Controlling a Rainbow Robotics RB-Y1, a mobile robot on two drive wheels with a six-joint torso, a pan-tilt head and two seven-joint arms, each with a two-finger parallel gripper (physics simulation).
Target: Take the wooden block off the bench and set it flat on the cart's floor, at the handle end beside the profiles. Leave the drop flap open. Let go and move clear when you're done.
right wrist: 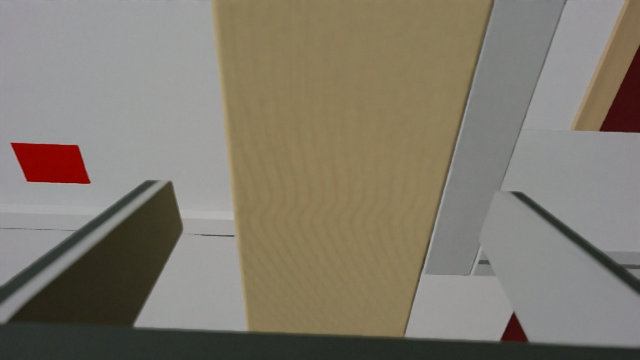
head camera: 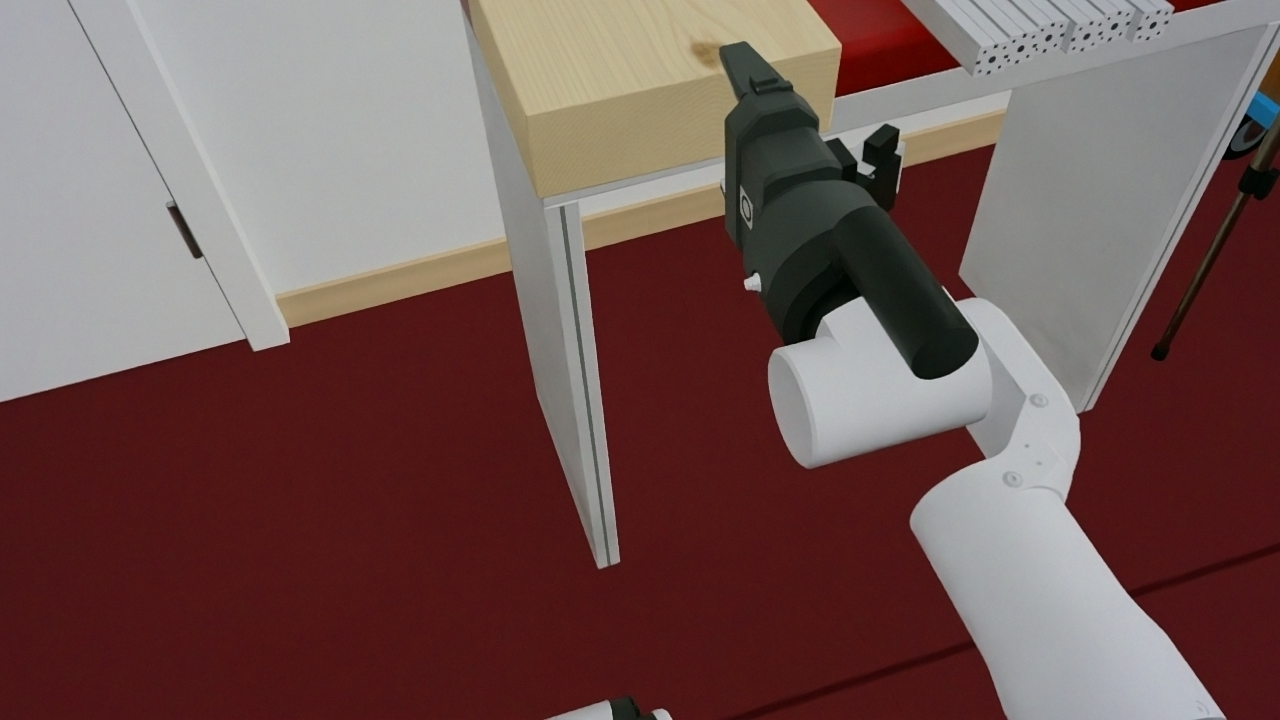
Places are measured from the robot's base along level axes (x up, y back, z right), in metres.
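Where they show: right gripper, between the fingertips: (right wrist: 331, 210) (head camera: 732, 118).
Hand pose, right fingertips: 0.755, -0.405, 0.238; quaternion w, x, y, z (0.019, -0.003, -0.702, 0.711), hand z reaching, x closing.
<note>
Each offset is from my right fingertips to the top centre of the thing, as dx, dy, dz. "*": to the spot under its first point.
The wooden block @(+0.042, -0.123, -0.032) (head camera: 653, 53) (right wrist: 345, 165) lies flat on the left end of the bench (head camera: 904, 100) in the head view; its pale front end face fills the middle of the right wrist view. My right gripper (head camera: 729, 120) (right wrist: 331, 210) is open at that face, with one finger to each side of the block in the right wrist view and a gap on both sides. In the head view one finger shows at the height of the block's top; the other is mostly hidden behind the gripper body. My left gripper does not show. I cannot make out the cart.
Several grey aluminium profiles @(* -0.016, -0.036, +0.262) (head camera: 1029, 40) lie on the bench to the right of the block, past a red surface (head camera: 881, 44). White panel legs (head camera: 577, 385) (head camera: 1109, 223) carry the bench. A wall stands behind. A blue item (head camera: 1262, 108), a wheel and a thin pole are at the right edge.
</note>
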